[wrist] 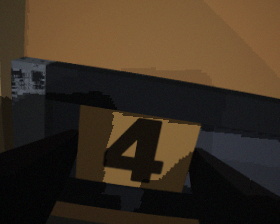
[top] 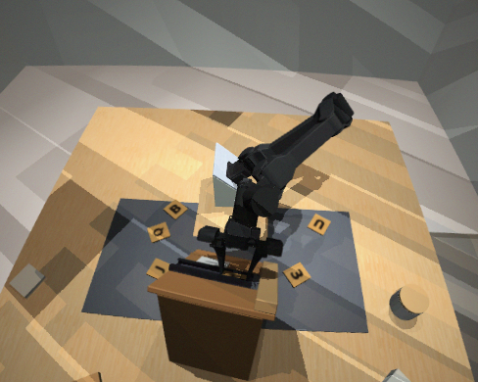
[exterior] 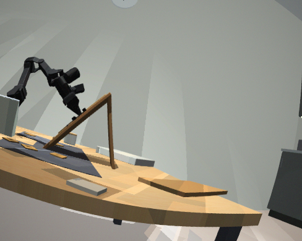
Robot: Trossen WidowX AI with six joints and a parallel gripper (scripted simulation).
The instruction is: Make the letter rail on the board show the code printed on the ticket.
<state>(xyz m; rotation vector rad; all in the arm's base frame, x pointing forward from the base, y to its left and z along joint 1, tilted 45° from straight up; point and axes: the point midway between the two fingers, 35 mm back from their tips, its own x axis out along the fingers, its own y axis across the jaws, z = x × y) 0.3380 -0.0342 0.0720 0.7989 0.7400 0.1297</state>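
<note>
My gripper tip is right at the tile marked 4. Round my gripper tip: q tile (20 cm behind, 25 cm to the right, 17 cm below); dark mat (16 cm behind, 2 cm to the right, 17 cm below); white ticket (7 cm behind, 6 cm to the right, 8 cm below).
</note>
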